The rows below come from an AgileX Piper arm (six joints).
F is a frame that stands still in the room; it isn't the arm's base.
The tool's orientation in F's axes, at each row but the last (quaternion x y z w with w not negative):
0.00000 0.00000 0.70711 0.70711
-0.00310 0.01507 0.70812 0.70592
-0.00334 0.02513 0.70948 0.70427
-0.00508 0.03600 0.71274 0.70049
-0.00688 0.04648 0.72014 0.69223
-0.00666 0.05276 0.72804 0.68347
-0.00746 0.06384 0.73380 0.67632
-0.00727 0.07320 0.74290 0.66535
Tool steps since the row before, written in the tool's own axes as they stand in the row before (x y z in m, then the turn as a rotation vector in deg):
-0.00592 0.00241 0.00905 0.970 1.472 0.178
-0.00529 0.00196 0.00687 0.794 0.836 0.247
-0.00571 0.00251 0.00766 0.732 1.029 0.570
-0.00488 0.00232 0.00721 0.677 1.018 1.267
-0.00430 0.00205 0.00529 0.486 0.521 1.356
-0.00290 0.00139 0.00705 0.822 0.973 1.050
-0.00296 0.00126 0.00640 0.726 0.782 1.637
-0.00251 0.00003 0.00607 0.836 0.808 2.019
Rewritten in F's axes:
-0.00241 -0.00592 0.00905 -1.472 0.970 0.178
-0.00183 -0.00512 0.00704 -0.834 0.798 0.241
-0.00223 -0.00541 0.00796 -1.017 0.747 0.572
-0.00192 -0.00449 0.00757 -0.975 0.733 1.270
-0.00158 -0.00396 0.00570 -0.466 0.568 1.344
-0.00075 -0.00236 0.00734 -0.957 0.849 1.043
-0.00052 -0.00237 0.00674 -0.715 0.830 1.618
0.00078 -0.00176 0.00628 -0.721 0.981 1.987

